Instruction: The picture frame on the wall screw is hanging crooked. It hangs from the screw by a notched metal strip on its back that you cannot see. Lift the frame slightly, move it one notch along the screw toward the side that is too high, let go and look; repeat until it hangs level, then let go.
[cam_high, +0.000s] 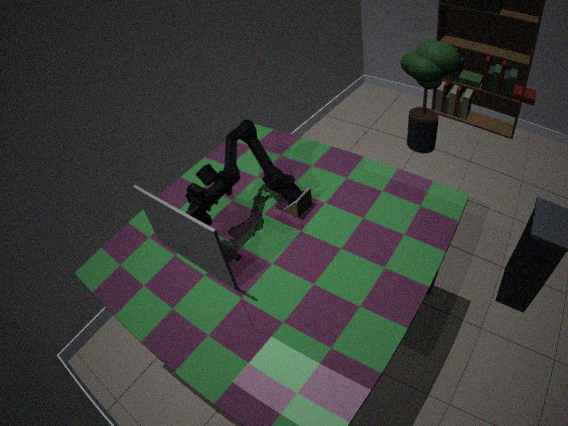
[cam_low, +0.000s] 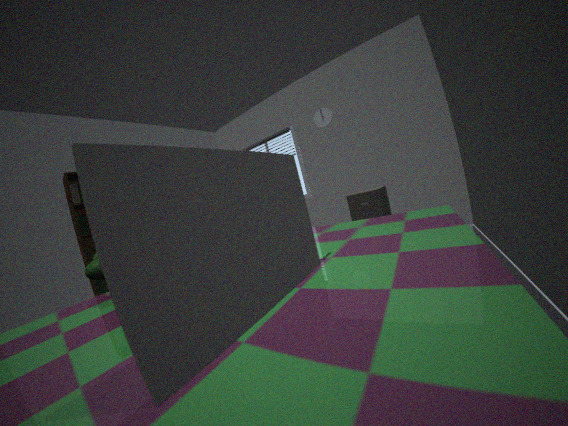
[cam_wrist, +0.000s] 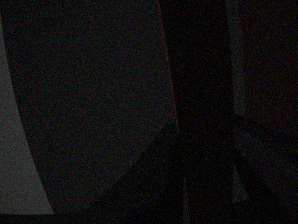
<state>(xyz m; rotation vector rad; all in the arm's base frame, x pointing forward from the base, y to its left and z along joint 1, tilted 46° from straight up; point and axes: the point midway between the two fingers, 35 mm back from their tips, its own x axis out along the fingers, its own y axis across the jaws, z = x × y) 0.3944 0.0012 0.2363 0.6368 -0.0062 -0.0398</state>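
My gripper tip is now 1 cm short of the picture frame, 1 cm to the left of it and 5 cm above it. Also, from my gripper tip: grey wall panel (2 cm ahead, 2 cm to the right, 6 cm below).
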